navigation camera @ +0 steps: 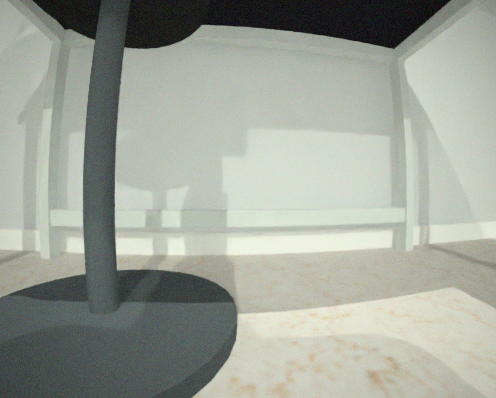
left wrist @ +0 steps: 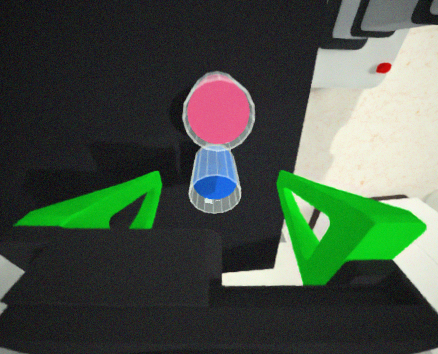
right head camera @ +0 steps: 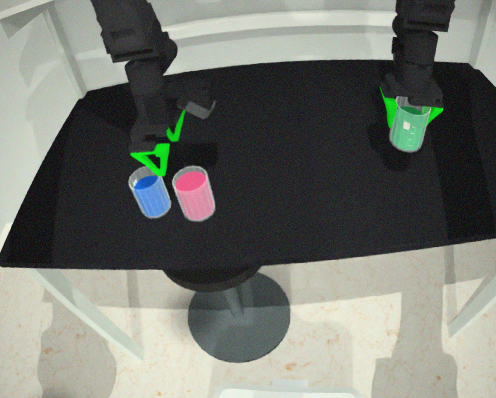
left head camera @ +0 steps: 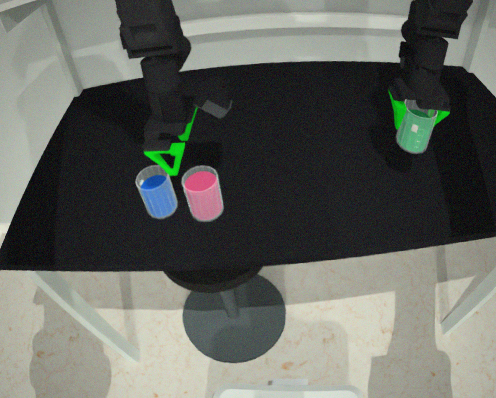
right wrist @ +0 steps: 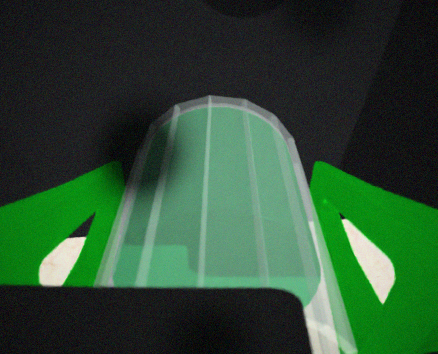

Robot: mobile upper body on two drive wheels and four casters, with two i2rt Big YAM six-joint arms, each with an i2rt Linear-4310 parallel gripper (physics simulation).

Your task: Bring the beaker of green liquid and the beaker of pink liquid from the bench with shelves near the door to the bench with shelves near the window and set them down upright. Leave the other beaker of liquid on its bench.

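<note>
A beaker of pink liquid (left head camera: 204,200) (right head camera: 195,197) (left wrist: 218,112) stands upright on the black bench top (left head camera: 310,200) (right head camera: 310,200) (left wrist: 90,75). A beaker of blue liquid (left head camera: 159,197) (right head camera: 151,197) (left wrist: 215,186) stands upright close beside it, at its left in the head views. My left gripper (left head camera: 179,157) (right head camera: 168,158) (left wrist: 219,177) is open above the bench, behind the two beakers, its fingers apart and empty. My right gripper (left head camera: 416,125) (right head camera: 410,122) (right wrist: 217,175) is shut on the beaker of green liquid (left head camera: 414,139) (right head camera: 407,139) (right wrist: 225,225), held roughly upright over the right part of the bench.
A stool (left head camera: 234,330) (right head camera: 239,330) (navigation camera: 102,150) stands at the bench's front edge, its seat partly under the top. A bench leg (left head camera: 90,320) (right head camera: 95,320) slants at the front left. A pale rail (navigation camera: 310,216) runs low between the legs, before the wall.
</note>
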